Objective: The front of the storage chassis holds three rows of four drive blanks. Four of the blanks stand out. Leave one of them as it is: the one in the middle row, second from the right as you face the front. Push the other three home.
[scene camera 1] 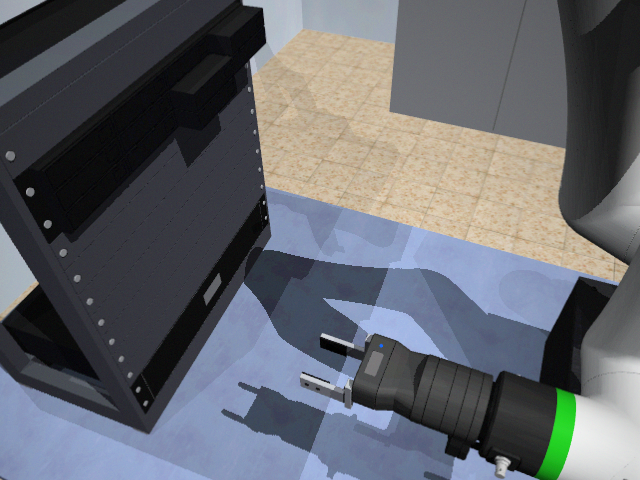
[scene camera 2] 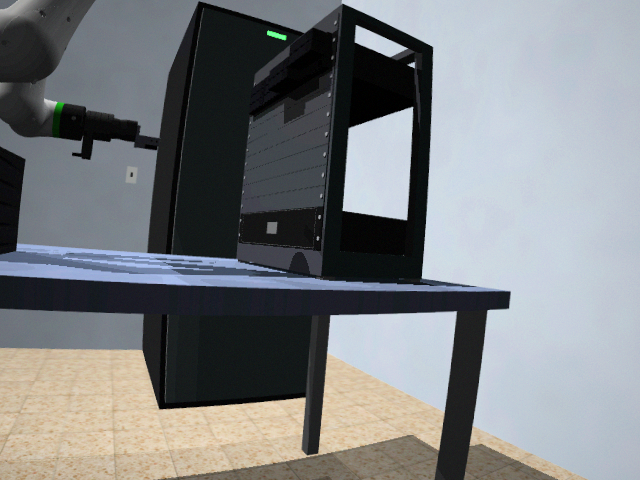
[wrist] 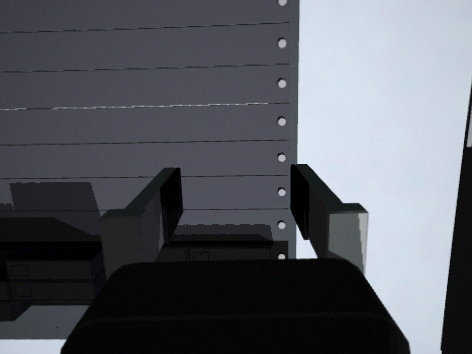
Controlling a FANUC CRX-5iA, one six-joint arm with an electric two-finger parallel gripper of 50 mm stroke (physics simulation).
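Places are measured from the arm's base along level axes (x right, y ahead, z up), in metres.
Pixels of known places: gripper, between the fingertips: point(scene camera 1: 311, 358) point(scene camera 2: 158, 144) point(wrist: 236, 188).
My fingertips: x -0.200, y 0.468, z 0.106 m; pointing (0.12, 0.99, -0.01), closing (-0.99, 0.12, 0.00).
Ahead of a thing's pixels: the offset from my fingertips to its top centre. "pt": to the spot under its first point.
The storage chassis @[pt dx +0.067, dy +0.262, dz +0.211 m] point(scene camera 1: 98, 149) point(wrist: 225, 250) is a black band across the top of the rack front; the wrist view shows it upside down. Facing the front, a protruding block @[pt dx +0.241, dy +0.220, dz +0.207 m] point(scene camera 1: 201, 82) point(scene camera 2: 284, 80) stands second from right; in the wrist view it is two stacked blanks @[dx +0.268, dy +0.273, dz +0.178 m] point(wrist: 50, 270), in the middle and bottom rows. Another protruding block point(scene camera 1: 240, 33) point(scene camera 2: 310, 49) is at the right end; its rows are hard to tell. No fourth blank can be made out separately. My gripper point(scene camera 1: 311, 359) point(scene camera 2: 158, 143) point(wrist: 236, 188) is open and empty, apart from the rack front, towards its left side.
The rack point(scene camera 1: 170, 222) point(scene camera 2: 331, 155) has plain grey panels below the chassis and stands on a blue table point(scene camera 1: 217, 382) point(scene camera 2: 258, 302). A tall dark cabinet point(scene camera 2: 217, 155) is behind. A black box point(scene camera 1: 560, 335) point(scene camera 2: 10, 201) stands by the arm.
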